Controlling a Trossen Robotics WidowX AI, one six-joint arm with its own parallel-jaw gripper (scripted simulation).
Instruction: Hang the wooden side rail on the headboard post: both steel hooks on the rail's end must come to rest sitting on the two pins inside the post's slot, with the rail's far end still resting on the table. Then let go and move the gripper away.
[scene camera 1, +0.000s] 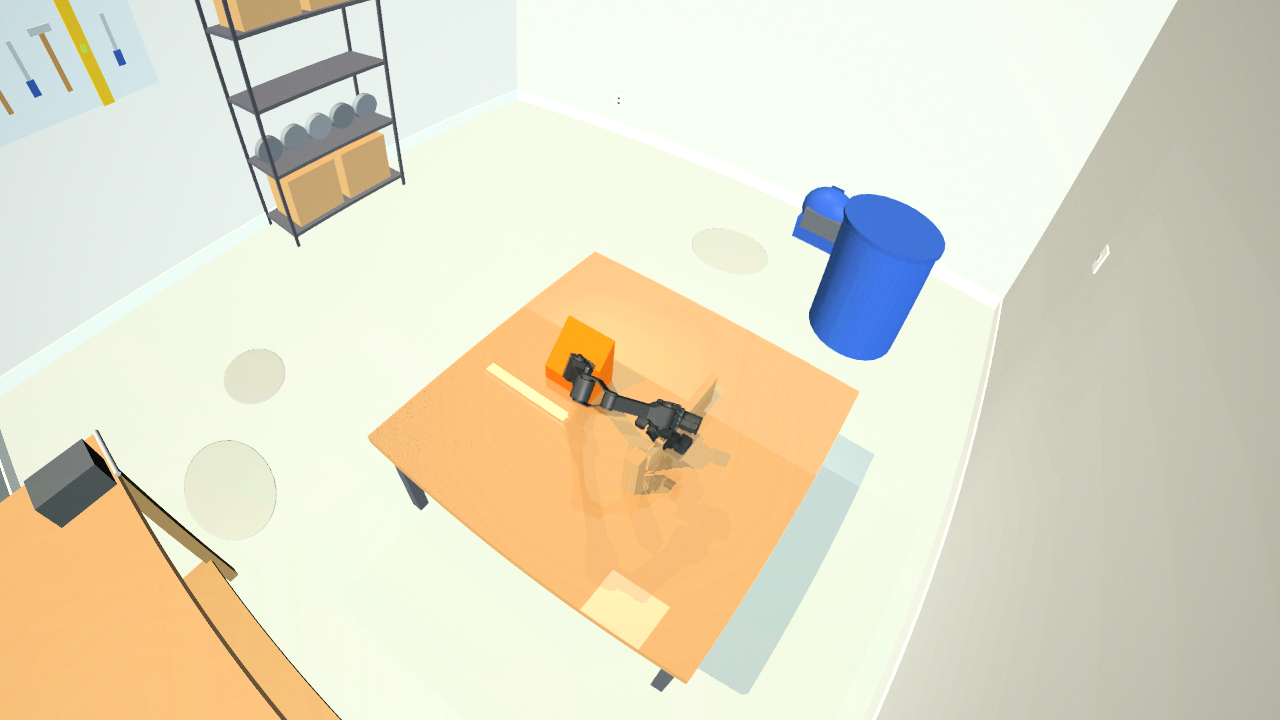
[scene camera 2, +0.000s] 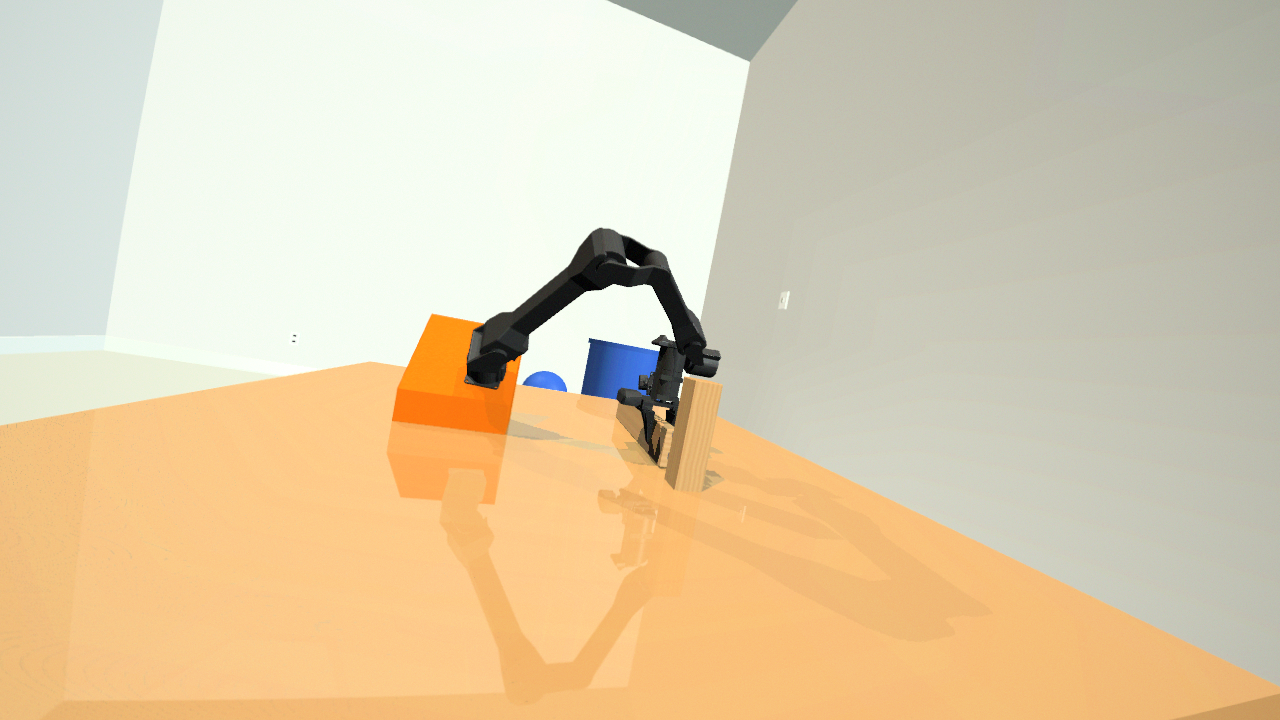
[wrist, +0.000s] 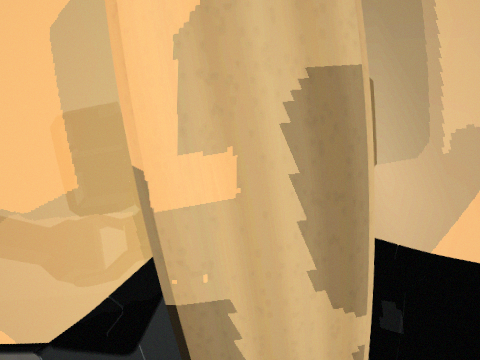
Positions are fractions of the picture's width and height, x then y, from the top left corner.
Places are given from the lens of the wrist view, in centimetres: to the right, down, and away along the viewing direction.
my gripper (wrist: 0.50, 0.69): 0, 2, 10
wooden side rail (wrist: 0.52, 0.39): 0, 0, 4
